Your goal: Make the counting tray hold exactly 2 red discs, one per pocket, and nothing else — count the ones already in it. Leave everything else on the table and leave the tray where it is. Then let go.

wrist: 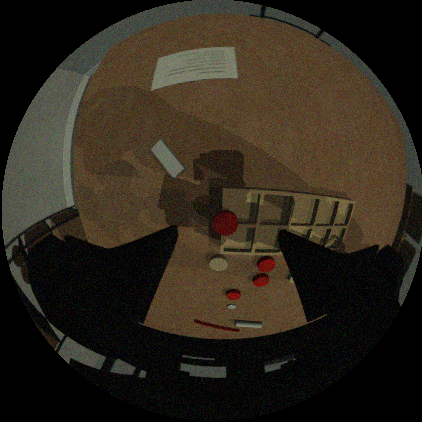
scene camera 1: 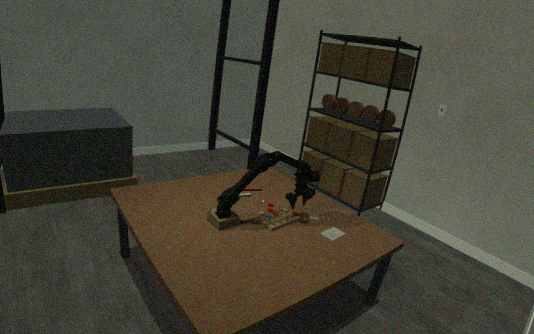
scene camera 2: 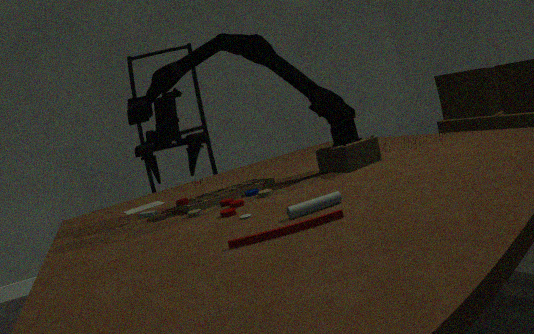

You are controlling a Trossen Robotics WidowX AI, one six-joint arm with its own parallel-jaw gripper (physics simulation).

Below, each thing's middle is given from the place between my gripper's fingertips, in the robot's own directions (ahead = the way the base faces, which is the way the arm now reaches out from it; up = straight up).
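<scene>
The wooden counting tray (scene camera 2: pixel 204 201) is 70 mm below my hand and 110 mm behind it. There's a grey flat plate (wrist: pixel 209 62) as well, and that's 110 mm ahead of my hand, 220 mm to the right of it and 80 mm below it.
</scene>
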